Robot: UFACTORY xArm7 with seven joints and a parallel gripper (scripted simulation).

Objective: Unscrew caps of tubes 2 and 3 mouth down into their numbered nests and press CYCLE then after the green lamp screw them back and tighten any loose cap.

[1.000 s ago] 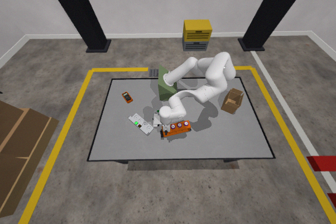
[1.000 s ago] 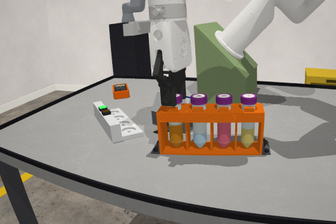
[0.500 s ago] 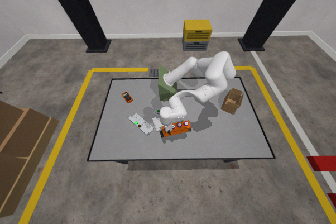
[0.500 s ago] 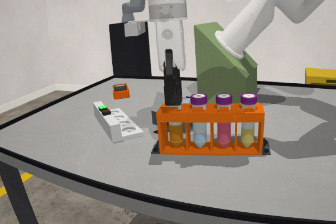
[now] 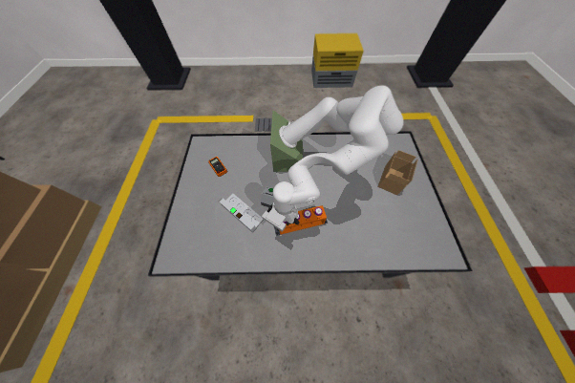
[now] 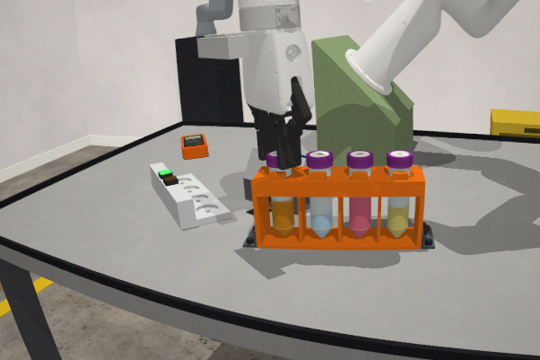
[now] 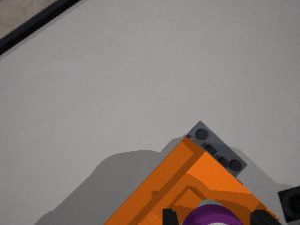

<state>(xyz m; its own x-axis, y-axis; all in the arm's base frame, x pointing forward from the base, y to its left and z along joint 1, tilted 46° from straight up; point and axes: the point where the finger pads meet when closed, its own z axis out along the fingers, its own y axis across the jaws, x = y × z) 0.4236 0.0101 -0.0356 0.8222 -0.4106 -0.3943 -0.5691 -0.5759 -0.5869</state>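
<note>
My hand is 170 mm past the green ready key, 70 mm to the left of it and 60 mm above it. Round my hand: grey key housing: 150 mm behind, 80 mm below, 50 mm to the right; then orange meter: 380 mm to the right, 350 mm behind, 110 mm below; then blue cycle key: 150 mm behind, 60 mm below, 30 mm to the right.
</note>
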